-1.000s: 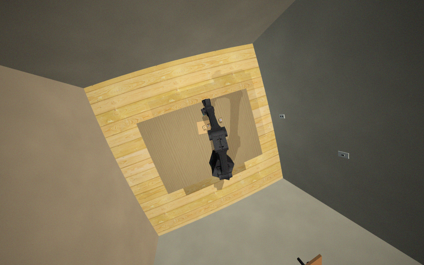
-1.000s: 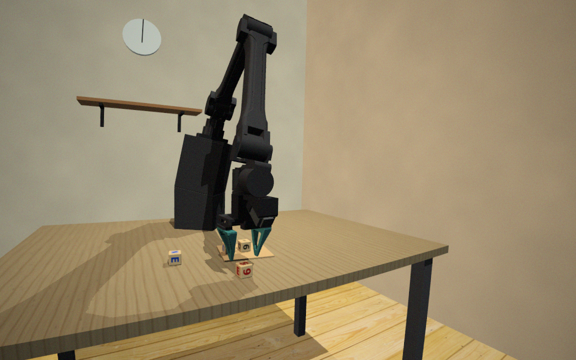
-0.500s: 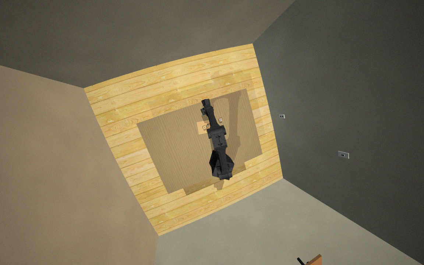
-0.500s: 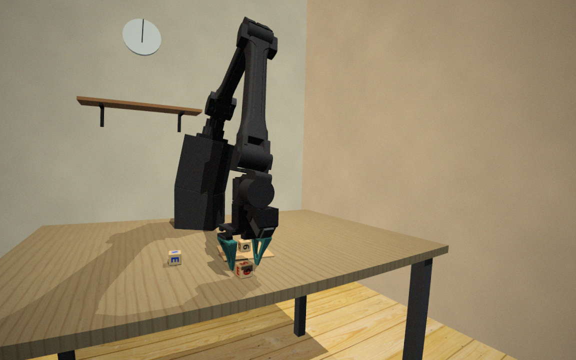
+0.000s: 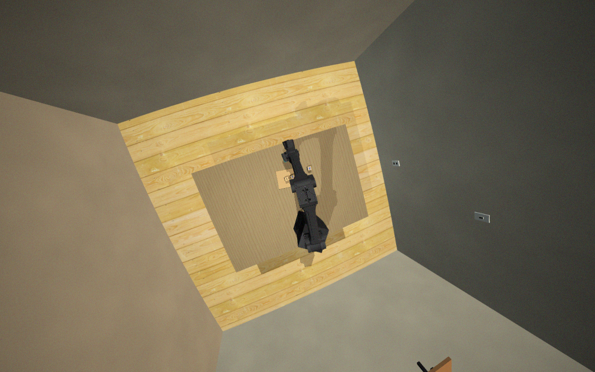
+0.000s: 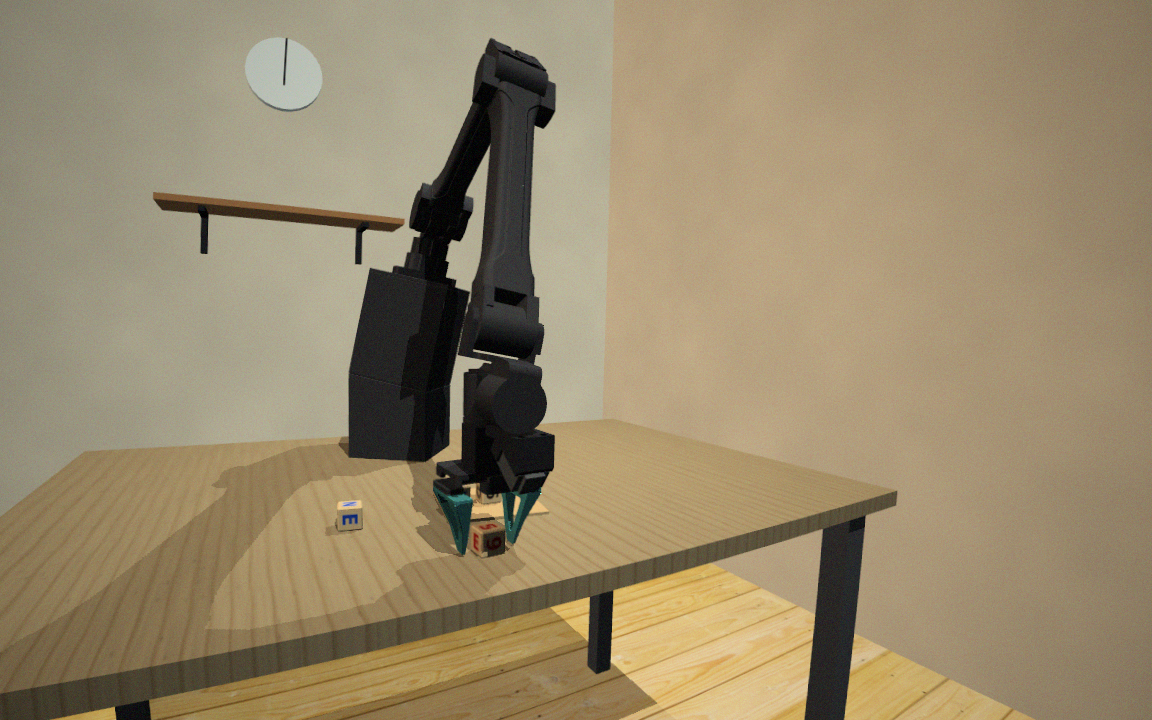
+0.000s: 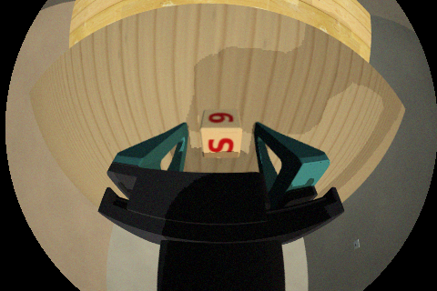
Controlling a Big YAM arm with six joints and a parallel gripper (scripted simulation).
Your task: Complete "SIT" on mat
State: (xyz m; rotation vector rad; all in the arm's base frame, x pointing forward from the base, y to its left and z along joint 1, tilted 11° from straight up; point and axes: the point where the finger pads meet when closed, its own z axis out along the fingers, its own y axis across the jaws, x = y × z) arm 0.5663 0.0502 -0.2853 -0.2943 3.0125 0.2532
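Now: the letter block right at my hand. The rest, counted from my hand: tan mat (170 mm behind, 50 mm to the left, 10 mm below).
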